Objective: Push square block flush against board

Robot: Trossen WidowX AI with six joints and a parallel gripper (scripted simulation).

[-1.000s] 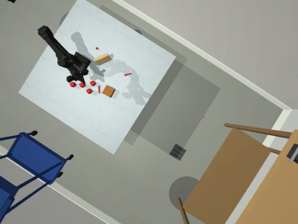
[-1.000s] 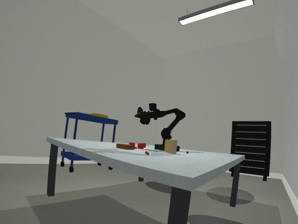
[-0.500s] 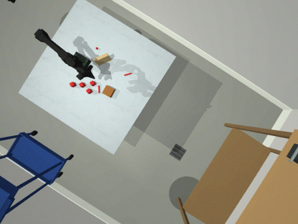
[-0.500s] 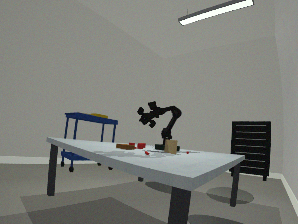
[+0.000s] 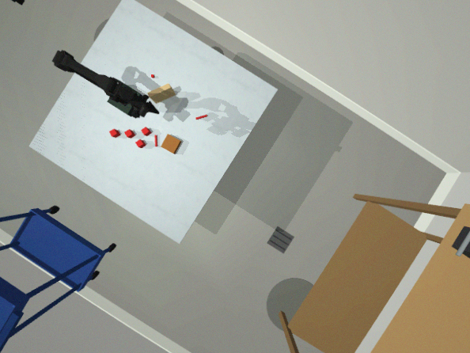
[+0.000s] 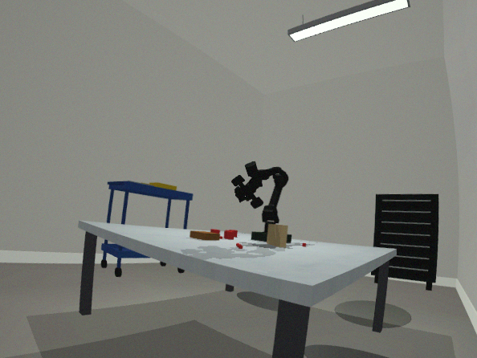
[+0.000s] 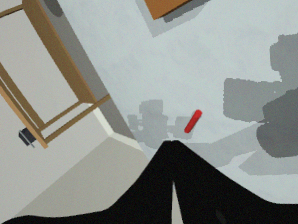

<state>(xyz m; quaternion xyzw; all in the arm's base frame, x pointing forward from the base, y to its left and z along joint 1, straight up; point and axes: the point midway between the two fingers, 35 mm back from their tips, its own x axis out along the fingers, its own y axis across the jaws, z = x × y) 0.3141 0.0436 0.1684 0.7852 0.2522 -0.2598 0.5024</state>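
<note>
Right now my gripper tip is 140 mm past the tan board, 140 mm above it and 130 mm to the right of it. From my gripper tip the other things lie so: red bit: 290 mm behind, 200 mm to the left, 180 mm below; orange square block: 180 mm below, 120 mm to the right, 90 mm ahead.
</note>
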